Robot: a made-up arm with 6 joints.
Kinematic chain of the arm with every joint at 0, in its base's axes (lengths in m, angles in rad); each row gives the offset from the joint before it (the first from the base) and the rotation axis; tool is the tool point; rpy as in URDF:
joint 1: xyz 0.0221 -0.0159 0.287 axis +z
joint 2: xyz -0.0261 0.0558 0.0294 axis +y
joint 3: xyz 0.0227 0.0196 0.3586 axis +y
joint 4: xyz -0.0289 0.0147 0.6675 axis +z
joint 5: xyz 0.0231 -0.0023 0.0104 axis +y
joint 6: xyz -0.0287 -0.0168 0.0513 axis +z
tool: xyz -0.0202 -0.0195 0.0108 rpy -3.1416 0 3.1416
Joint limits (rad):
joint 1: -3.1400..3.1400
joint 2: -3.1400..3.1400
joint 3: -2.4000..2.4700
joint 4: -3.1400..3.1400
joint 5: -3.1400..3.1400
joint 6: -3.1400..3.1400
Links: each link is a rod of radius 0.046 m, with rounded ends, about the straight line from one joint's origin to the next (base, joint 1, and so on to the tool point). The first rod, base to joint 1, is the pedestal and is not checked.
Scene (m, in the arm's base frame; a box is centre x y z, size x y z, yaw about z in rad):
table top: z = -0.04
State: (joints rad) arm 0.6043 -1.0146 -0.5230 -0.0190 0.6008 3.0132
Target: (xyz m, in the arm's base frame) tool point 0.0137 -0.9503 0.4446
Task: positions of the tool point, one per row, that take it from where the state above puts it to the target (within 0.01 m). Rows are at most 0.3 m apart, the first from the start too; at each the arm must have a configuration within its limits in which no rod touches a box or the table.
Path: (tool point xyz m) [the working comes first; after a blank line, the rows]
Joints at the target: 1.6476 -0.6384 -1.2103 -0.1111 0.6721 2.9552
Straight joint move there: clear.

1: -0.7108 -0.7448 0.5441
2: -0.4851 -0.8857 0.5128
3: -0.2358 -0.9549 0.4795
4: 0.0137 -0.9503 0.4446

